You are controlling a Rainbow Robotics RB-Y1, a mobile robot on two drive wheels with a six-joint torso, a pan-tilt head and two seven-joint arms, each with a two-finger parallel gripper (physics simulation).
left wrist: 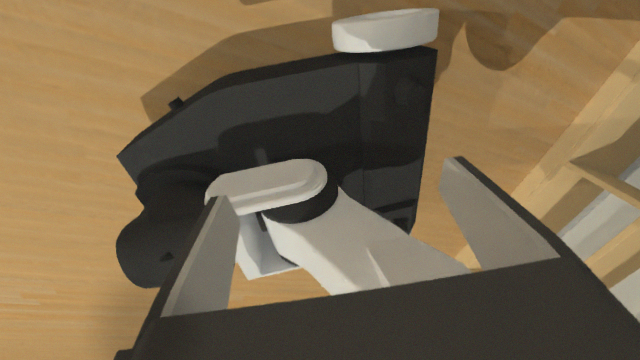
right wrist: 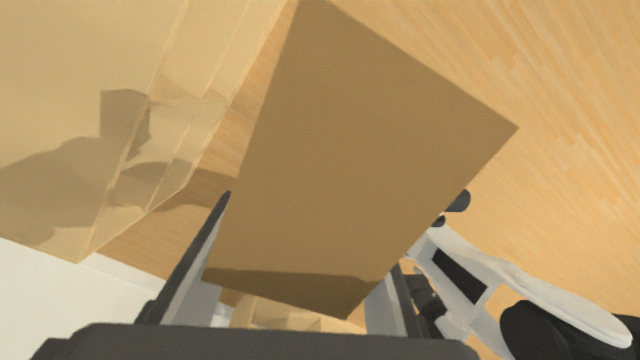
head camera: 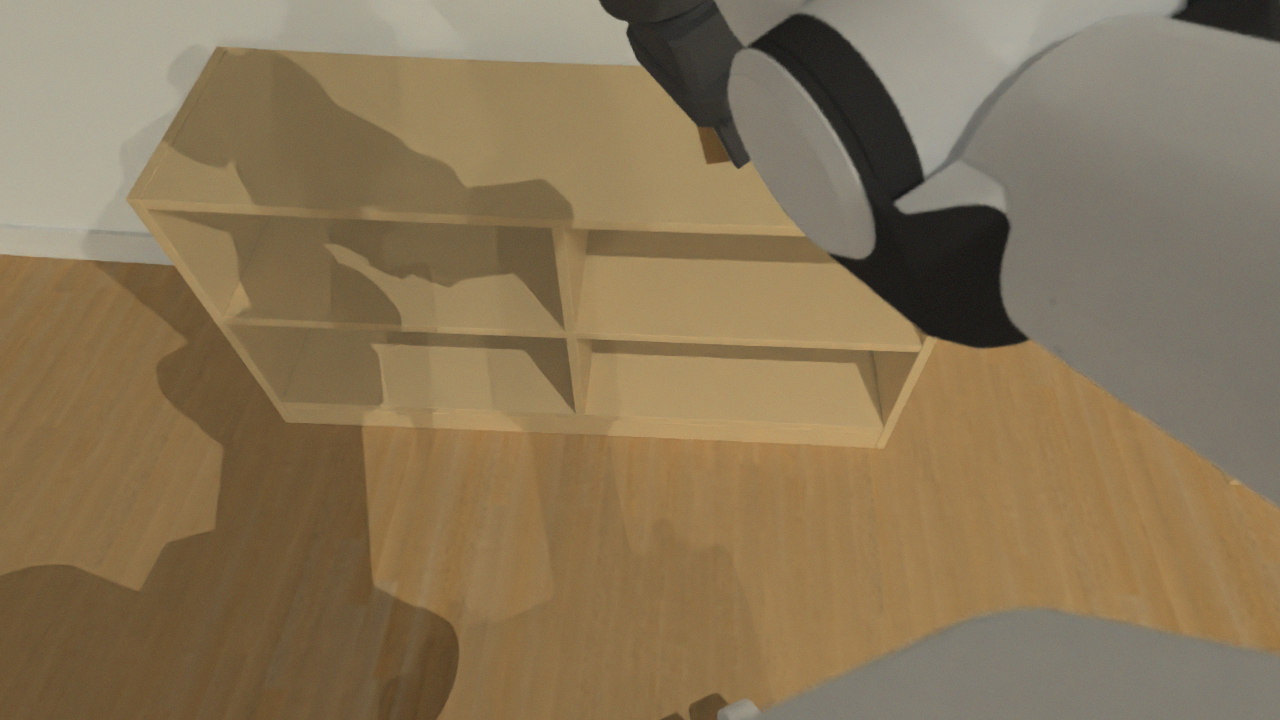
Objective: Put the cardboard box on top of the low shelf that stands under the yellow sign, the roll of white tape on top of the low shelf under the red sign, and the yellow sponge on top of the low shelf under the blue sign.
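Frame: origin at the robot's base, x ahead, y left, z up, level; millimetres.
Seen in the pictures: left gripper, between the fingertips: [left wrist: 336,191] [right wrist: 402,267]; right gripper, between the fingertips: [right wrist: 302,208] [head camera: 720,130].
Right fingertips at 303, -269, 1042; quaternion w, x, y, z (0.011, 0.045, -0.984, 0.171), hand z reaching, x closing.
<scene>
A point is followed by its place in that frame, as x, y, z.
The cardboard box [head camera: 713,145] {278, -250, 1053} [right wrist: 350,150] {297, -317, 1090} is held in my right gripper [head camera: 733,150] {303, -269, 1042} [right wrist: 302,208] {303, -269, 1042}, which is shut on it. In the right wrist view it hides much of the background; in the head view a small brown corner shows beside the fingers, seen over the low shelf's top. That low wooden shelf [head camera: 537,116] {923, -282, 611} [left wrist: 575,130] {742, -137, 30} [right wrist: 75,60] {820, -300, 611} has two upper and two lower compartments. No sign shows, so I cannot tell which shelf it is. My left gripper [left wrist: 336,191] {-196, 250, 535} is open and empty above the robot's base. The tape and the sponge do not show.
A pale wall [head camera: 71,116] {1508, 474, 400} [right wrist: 35,290] {1599, 923, 290} stands behind the shelf. My right arm [head camera: 1118,223] {-45, -181, 1295} covers the shelf's right end in the head view. Another wooden unit [right wrist: 245,310] {505, 1117, 194} shows partly below the box in the right wrist view. The dark robot base [left wrist: 300,100] {-188, 179, 169} stands on the wooden floor [left wrist: 65,100] {-707, 236, 1}.
</scene>
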